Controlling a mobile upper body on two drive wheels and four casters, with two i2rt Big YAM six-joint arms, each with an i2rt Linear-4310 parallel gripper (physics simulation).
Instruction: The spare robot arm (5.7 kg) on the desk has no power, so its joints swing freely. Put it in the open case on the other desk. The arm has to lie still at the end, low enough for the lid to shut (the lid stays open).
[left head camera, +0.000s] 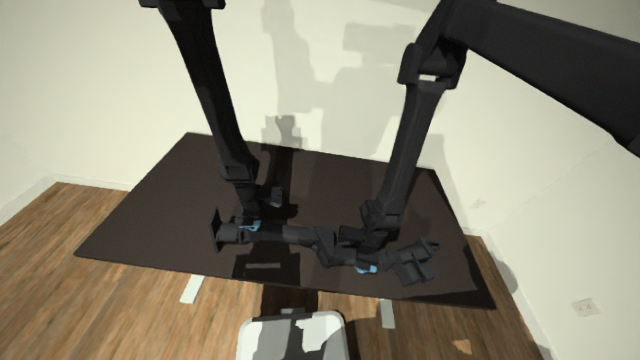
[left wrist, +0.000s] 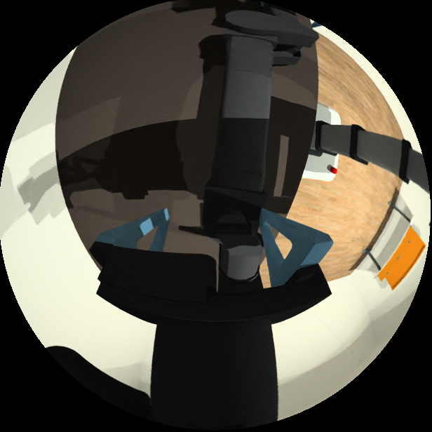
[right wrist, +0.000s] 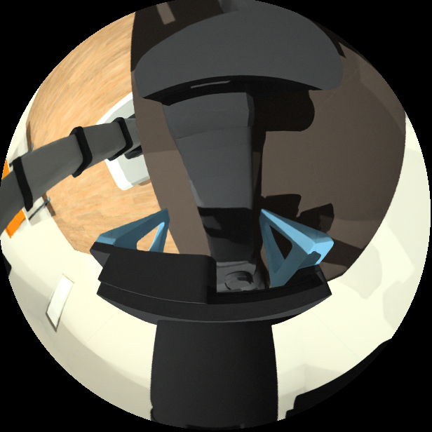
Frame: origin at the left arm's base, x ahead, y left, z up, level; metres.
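Seen in the pictures: left gripper, fingertip midpoint: (left head camera: 256, 218); right gripper, fingertip midpoint: (left head camera: 360, 259).
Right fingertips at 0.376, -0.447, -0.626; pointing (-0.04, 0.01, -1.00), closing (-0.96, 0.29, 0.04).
Observation:
A point is followed by its place in that frame, as x, y, z.
The dark spare arm (left head camera: 295, 235) (left wrist: 245, 100) (right wrist: 215, 165) lies stretched out on the brown desk (left head camera: 165, 200) @(0.694, 0.332, -0.690) (left wrist: 125, 85) (right wrist: 330, 160). Its flat base plate (left head camera: 216, 232) @(0.463, 0.045, -0.562) is at the left in the head view, its own gripper (left head camera: 415, 265) at the right. My left gripper (left head camera: 251, 230) (left wrist: 213, 213) is open over the base end, with part of the spare arm between its spread blue fingers. My right gripper (left head camera: 366, 269) @(0.376, -0.447, -0.626) (right wrist: 214, 213) is open over the stretch near the spare arm's gripper, a dark link between its fingers. Contact cannot be told. The open case does not show.
The white wheeled base (left head camera: 330, 325) @(0.253, -0.410, -1.150) (left wrist: 320, 172) (right wrist: 131, 175) is in front of the desk's near edge. A grey banded column (left wrist: 375, 145) (right wrist: 55, 150) rises from it. Pale walls stand behind the desk. An orange panel (left wrist: 402, 257) shows at the side in the left wrist view.

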